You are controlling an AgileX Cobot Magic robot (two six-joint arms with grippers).
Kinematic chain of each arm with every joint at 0, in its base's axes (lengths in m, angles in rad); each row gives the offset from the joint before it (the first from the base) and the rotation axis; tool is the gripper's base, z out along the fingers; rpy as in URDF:
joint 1: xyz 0 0 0.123 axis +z
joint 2: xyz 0 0 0 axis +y
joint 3: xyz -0.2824 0 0.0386 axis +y
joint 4: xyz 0.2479 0 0.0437 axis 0.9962 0 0.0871
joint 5: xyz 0 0 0 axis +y
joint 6: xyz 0.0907 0 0.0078 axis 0.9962 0 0.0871
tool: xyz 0 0 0 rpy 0 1.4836 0
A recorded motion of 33 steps. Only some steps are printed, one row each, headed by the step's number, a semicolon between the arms.
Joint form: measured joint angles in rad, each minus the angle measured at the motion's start. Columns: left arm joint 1, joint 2, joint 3, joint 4, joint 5, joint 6; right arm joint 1, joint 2, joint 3, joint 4, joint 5, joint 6.
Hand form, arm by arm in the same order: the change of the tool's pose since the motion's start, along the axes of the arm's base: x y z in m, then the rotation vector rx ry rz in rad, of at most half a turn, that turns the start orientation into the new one. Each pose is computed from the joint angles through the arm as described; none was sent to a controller.
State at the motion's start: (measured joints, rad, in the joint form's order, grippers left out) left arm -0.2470 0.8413 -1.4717 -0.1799 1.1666 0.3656; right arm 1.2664 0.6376 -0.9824 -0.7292 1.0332 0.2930
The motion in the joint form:
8: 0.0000 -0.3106 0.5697 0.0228 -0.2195 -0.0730; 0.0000 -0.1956 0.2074 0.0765 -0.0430 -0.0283
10: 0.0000 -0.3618 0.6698 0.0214 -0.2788 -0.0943; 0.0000 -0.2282 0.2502 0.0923 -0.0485 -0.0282
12: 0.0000 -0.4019 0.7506 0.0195 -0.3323 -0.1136; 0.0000 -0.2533 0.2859 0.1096 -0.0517 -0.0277
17: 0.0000 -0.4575 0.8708 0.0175 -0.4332 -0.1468; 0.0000 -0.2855 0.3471 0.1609 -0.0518 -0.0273
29: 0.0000 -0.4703 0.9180 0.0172 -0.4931 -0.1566; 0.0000 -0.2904 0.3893 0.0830 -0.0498 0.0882
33: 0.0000 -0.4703 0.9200 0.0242 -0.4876 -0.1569; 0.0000 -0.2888 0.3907 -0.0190 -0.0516 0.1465
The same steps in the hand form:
8: -0.0235 0.0094 -0.1142 -0.0511 0.0678 0.0754; -0.0145 -0.0267 -0.0474 0.0169 0.0335 0.0672
10: -0.0254 0.0104 -0.1357 -0.0767 0.0674 0.0921; -0.0167 -0.0297 -0.0586 0.0157 0.0479 0.0764
12: -0.0264 0.0110 -0.1533 -0.1012 0.0638 0.1068; -0.0185 -0.0315 -0.0683 0.0134 0.0653 0.0846
17: -0.0263 0.0119 -0.1787 -0.1468 0.0435 0.1331; -0.0220 -0.0319 -0.0869 0.0020 0.1202 0.1029
29: -0.0238 0.0120 -0.1879 -0.1658 0.0238 0.1443; -0.0171 -0.0329 -0.0962 0.0268 0.1282 0.0243
33: -0.0238 0.0123 -0.1890 -0.1571 0.0286 0.1460; -0.0118 -0.0357 -0.0918 0.0415 0.0668 -0.0308

